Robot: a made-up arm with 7 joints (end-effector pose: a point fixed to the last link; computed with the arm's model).
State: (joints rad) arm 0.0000 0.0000 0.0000 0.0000 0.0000 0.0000 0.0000
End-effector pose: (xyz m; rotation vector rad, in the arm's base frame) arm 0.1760 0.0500 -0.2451 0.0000 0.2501 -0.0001
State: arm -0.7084 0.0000 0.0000 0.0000 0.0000 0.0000 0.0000
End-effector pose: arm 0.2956 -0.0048 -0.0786 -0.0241 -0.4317 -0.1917
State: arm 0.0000 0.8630 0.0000 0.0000 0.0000 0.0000 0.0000
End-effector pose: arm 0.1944 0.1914 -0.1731 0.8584 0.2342 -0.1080
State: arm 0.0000 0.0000 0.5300 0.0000 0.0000 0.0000 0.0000
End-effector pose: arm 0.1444 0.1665 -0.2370 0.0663 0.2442 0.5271
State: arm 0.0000 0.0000 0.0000 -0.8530 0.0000 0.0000 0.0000
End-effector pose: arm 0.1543 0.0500 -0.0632 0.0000 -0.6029 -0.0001
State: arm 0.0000 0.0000 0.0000 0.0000 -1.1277 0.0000 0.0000
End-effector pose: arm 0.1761 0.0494 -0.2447 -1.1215 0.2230 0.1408
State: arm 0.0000 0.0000 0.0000 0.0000 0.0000 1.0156 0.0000
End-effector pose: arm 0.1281 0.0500 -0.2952 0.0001 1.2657 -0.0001
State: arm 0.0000 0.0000 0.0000 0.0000 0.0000 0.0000 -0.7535
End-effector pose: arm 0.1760 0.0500 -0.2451 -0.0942 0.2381 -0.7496
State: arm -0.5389 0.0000 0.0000 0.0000 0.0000 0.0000 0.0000
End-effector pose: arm 0.2788 0.0095 -0.1255 -0.0184 -0.2684 -0.1463
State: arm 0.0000 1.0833 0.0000 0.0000 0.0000 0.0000 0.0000
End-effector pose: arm 0.2033 0.2132 -0.1383 1.0774 0.2250 -0.1355
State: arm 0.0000 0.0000 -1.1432 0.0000 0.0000 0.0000 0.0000
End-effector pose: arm 0.0468 -0.1613 -0.2121 -0.1429 0.2222 -1.1371
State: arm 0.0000 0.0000 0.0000 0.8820 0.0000 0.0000 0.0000
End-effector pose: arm 0.0474 0.0500 -0.3835 0.0001 1.1321 -0.0001
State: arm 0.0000 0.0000 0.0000 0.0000 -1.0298 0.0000 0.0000
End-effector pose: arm 0.1761 0.0494 -0.2447 -1.0242 0.2276 0.1286
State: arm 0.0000 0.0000 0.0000 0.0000 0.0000 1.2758 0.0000
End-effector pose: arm 0.1099 0.0500 -0.2983 0.0001 1.5259 -0.0001
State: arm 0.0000 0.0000 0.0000 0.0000 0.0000 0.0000 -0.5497
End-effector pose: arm 0.1760 0.0500 -0.2451 -0.0687 0.2437 -0.5470
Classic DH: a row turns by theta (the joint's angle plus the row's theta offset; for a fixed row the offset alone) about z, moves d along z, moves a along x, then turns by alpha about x. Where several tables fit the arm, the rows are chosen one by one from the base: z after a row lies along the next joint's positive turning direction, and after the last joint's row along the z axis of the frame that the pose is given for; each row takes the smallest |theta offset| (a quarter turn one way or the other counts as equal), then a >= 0, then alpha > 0; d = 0 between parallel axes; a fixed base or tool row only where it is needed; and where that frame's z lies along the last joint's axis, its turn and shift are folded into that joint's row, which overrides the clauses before.
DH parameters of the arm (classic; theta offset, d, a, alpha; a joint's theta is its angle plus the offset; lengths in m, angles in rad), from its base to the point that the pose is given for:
base (fixed): -0.071 0 0 -1.3004
joint 1: -1.3111 0.0376 -0.0141 -1.5708
joint 2: 1.2915 0.0002 -0.008 1.5708
joint 3: 1.5708 -0.178 0.01 -1.5708
joint 4: 1.5708 0.002 0.012 1.5708
joint 5: 0 0.1497 0.0003 -1.5708
joint 6: -1.5708 0 0.0713 1.5708
joint 7: 0 -0.0004 0 0

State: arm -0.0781 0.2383 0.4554 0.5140 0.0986 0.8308 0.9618
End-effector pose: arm 0.0805 0.1934 -0.3256 0.7822 1.3662 1.3152
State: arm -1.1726 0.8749 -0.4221 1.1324 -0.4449 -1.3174 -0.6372
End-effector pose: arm 0.3129 0.1878 -0.0129 0.9379 -0.8535 -0.6061
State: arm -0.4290 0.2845 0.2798 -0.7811 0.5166 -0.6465 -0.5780
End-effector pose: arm 0.1465 0.0546 0.0130 1.3233 -1.2456 -0.3306
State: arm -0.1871 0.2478 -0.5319 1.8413 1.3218 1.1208 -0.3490
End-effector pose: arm -0.0339 0.2178 -0.3127 -1.8822 -2.1194 0.4510
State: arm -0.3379 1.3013 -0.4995 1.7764 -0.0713 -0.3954 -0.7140
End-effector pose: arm 0.0306 0.4218 -0.0918 0.8244 1.6574 0.0808
